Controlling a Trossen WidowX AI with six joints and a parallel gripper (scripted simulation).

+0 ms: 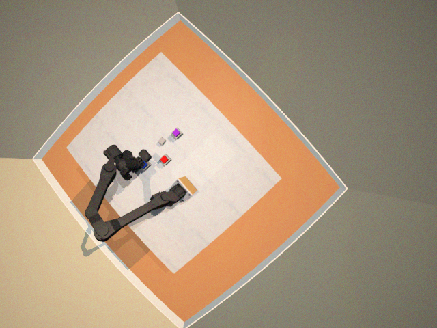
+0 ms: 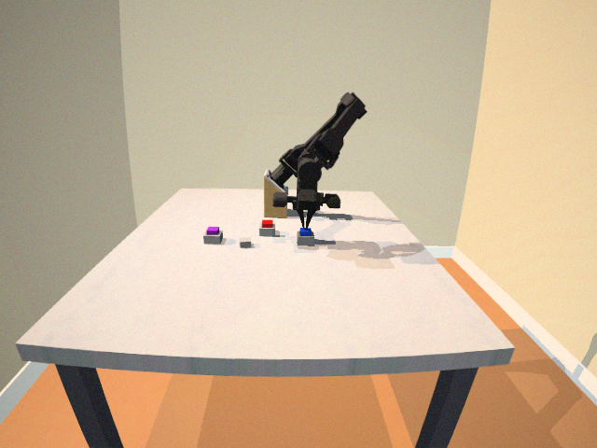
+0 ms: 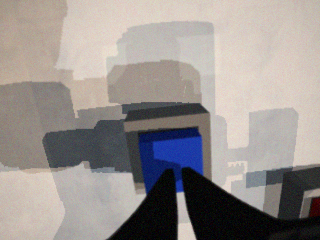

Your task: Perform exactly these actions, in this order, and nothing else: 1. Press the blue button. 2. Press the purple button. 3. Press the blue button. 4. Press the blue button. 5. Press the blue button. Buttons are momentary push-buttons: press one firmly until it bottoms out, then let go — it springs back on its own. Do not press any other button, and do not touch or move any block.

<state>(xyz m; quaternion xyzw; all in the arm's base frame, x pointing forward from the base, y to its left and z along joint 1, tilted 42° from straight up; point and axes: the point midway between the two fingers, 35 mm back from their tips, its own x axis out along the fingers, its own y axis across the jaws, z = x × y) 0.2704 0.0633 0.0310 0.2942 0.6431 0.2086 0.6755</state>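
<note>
Right now the blue button is 10 mm below my gripper tip. Round my gripper tip: small grey block 20 mm ahead, 170 mm to the right, 30 mm below; purple button 20 mm behind, 270 mm to the right, 10 mm below; red button 70 mm behind, 110 mm to the right, 10 mm below.
</note>
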